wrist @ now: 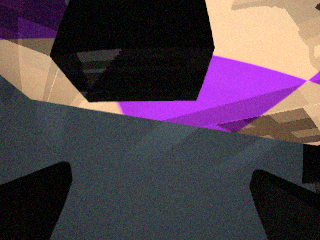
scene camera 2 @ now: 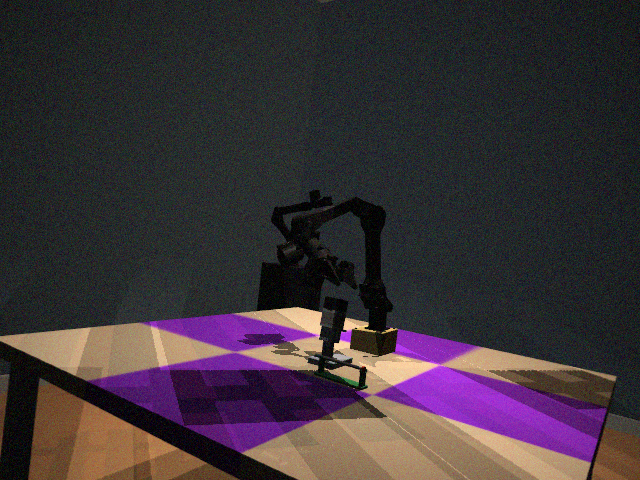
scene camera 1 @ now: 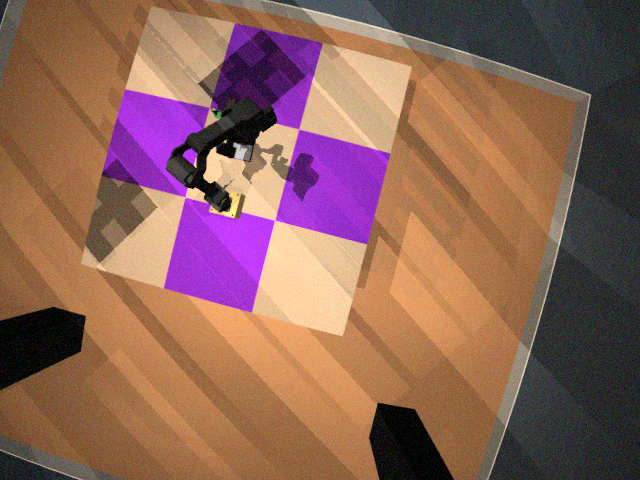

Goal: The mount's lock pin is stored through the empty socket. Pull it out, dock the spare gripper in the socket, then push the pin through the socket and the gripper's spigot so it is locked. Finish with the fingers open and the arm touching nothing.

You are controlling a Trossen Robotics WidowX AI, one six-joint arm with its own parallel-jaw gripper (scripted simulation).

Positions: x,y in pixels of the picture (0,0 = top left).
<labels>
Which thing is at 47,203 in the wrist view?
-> My gripper.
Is my gripper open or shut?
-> Open.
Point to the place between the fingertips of my gripper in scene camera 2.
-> At 348,287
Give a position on a spare gripper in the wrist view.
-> At 109,58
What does my gripper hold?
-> Nothing.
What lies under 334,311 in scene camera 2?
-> A spare gripper.
</labels>
